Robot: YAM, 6 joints.
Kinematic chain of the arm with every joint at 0, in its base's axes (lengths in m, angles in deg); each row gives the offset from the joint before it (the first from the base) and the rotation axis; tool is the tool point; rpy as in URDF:
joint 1: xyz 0 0 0.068 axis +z
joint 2: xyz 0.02 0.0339 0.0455 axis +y
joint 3: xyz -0.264 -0.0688 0 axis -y
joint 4: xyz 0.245 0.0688 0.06 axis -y
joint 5: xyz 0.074 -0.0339 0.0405 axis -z
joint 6: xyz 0.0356 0 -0.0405 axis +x
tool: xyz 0 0 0 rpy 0 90 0
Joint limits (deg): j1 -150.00..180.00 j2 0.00..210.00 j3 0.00..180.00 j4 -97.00..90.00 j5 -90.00..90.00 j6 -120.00..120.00
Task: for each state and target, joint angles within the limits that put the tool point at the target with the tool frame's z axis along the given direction. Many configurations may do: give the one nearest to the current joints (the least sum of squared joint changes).
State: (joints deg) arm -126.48 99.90 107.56 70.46 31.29 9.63
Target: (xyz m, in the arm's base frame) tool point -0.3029 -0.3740 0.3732 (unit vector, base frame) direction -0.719 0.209 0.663
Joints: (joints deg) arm -126.02 131.46 110.67 89.85 44.78 9.63
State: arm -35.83 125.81 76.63 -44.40 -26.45 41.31
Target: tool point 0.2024 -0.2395 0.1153 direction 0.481 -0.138 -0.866
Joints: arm -51.70 101.33 48.42 -11.95 -16.97 41.31
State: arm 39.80 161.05 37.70 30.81 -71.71 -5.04
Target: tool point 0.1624 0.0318 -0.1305 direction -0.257 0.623 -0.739
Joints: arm 3.21 159.03 38.34 13.99 -39.52 -5.04
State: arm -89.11 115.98 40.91 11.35 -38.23 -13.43
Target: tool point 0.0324 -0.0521 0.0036 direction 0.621 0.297 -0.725
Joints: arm -80.68 118.89 0.19 13.83 -41.38 -13.43
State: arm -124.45 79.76 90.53 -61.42 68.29 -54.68
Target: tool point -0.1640 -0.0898 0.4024 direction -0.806 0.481 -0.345
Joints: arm -141.68 62.71 77.28 -60.49 61.30 -54.68
